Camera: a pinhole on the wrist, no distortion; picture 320 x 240 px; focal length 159.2 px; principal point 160.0 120.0 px. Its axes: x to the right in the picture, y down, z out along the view. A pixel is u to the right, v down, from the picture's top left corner.
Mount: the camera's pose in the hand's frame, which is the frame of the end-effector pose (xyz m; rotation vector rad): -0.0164 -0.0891 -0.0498 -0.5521 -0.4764 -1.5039
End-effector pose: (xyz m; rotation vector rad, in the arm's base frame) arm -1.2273 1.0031 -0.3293 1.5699 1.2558 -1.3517
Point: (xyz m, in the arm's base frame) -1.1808 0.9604 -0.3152
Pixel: 84 106
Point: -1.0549 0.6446 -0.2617
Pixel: 131 68
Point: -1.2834 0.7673 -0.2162
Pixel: 212 22
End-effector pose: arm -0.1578 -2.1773 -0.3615 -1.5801 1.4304 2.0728
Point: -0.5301 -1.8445 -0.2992
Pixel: 215 110
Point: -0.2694 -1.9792 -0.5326
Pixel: outside the picture
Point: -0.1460 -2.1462 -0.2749
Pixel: 87 18
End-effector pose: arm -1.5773 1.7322 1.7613 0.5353 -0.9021 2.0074
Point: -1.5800 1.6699 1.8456
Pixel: 187 150
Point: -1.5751 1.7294 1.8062
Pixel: 152 176
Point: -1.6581 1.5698 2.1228
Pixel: 242 201
